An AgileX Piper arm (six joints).
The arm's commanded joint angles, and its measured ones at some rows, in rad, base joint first. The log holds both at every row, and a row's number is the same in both.
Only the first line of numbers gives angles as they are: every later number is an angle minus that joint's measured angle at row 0.
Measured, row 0:
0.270 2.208 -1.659 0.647 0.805 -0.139
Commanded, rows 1 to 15:
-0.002 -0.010 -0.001 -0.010 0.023 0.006
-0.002 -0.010 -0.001 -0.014 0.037 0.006
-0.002 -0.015 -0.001 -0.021 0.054 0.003
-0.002 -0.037 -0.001 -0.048 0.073 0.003
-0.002 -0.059 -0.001 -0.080 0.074 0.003
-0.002 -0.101 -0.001 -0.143 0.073 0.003
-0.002 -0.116 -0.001 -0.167 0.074 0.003
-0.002 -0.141 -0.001 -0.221 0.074 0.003
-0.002 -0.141 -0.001 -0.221 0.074 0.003
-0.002 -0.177 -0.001 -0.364 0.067 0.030
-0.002 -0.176 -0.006 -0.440 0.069 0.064
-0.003 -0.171 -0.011 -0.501 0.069 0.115
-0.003 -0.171 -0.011 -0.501 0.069 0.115
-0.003 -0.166 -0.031 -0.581 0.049 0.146
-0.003 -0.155 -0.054 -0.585 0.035 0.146
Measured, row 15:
0.000 -0.168 -0.026 -0.560 0.057 0.132
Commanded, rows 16 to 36:
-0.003 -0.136 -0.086 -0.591 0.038 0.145
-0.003 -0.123 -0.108 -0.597 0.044 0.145
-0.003 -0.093 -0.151 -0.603 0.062 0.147
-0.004 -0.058 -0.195 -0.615 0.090 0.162
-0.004 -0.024 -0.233 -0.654 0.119 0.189
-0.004 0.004 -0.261 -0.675 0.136 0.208
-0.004 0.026 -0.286 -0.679 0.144 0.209
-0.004 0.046 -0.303 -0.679 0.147 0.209
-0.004 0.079 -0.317 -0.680 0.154 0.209
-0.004 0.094 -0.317 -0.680 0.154 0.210
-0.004 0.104 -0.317 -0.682 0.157 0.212
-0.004 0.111 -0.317 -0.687 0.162 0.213
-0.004 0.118 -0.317 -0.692 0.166 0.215
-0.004 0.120 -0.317 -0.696 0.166 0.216
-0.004 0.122 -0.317 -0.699 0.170 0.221
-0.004 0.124 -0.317 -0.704 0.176 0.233
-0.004 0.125 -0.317 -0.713 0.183 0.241
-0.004 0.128 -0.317 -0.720 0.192 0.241
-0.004 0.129 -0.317 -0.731 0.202 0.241
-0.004 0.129 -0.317 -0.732 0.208 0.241
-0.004 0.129 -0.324 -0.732 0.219 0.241
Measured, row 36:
0.000 0.125 -0.314 -0.723 0.200 0.232
